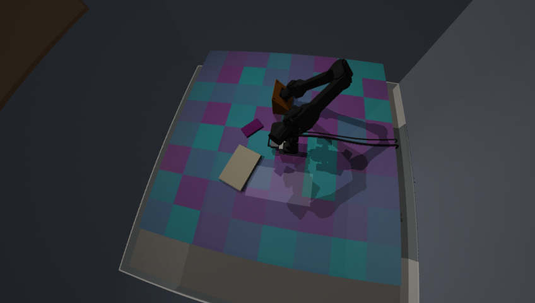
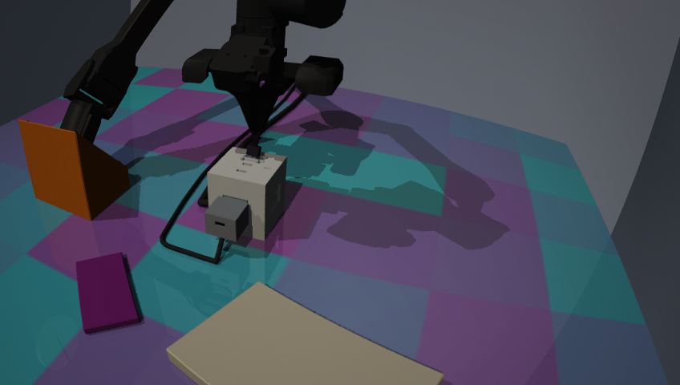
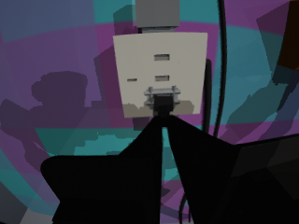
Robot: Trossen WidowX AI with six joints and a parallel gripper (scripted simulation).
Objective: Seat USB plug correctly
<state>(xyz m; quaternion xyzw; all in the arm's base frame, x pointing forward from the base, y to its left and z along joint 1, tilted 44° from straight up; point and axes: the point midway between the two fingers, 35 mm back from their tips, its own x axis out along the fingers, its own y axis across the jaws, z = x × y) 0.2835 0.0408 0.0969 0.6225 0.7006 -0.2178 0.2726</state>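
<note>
Now: gripper tip 2 cm above the black USB plug. From my gripper tip the other things lie so: flat beige slab (24 cm to the right, 16 cm ahead, 10 cm below); USB socket (4 cm below); magenta block (24 cm to the right, 10 cm below, 7 cm behind).
</note>
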